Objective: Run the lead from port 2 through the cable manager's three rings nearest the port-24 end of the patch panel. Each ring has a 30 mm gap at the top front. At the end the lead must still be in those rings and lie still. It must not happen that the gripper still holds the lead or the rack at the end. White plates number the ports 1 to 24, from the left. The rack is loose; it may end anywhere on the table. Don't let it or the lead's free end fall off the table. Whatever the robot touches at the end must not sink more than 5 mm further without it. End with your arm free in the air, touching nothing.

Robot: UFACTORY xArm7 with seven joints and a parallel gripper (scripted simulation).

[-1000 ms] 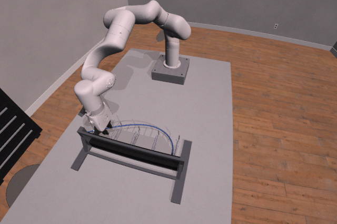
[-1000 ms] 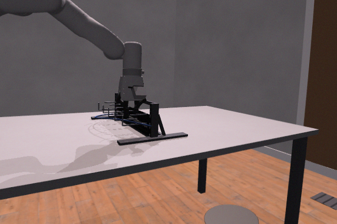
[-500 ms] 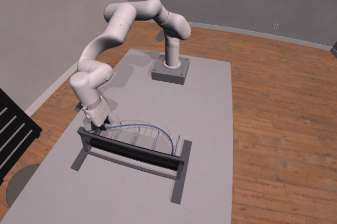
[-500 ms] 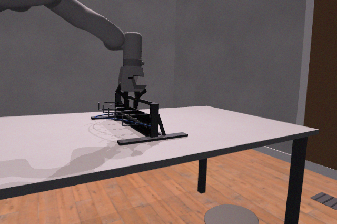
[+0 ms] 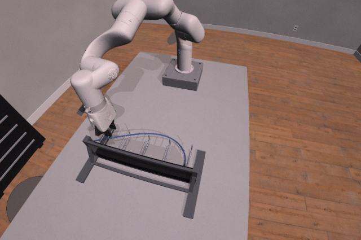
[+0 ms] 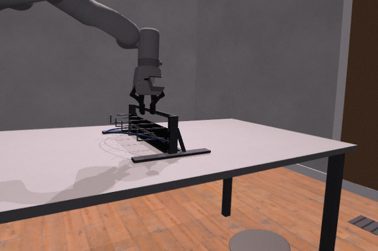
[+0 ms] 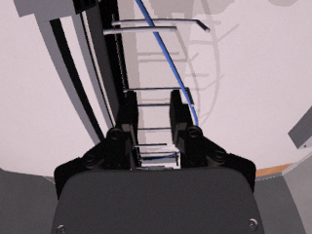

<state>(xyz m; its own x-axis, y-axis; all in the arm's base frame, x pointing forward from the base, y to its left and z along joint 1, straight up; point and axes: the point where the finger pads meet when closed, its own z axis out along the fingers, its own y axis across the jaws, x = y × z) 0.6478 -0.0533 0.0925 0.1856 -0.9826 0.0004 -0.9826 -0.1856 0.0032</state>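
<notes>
Now: hand 160 mm to the right of the rack, 90 mm above it and 30 mm short of it.
</notes>
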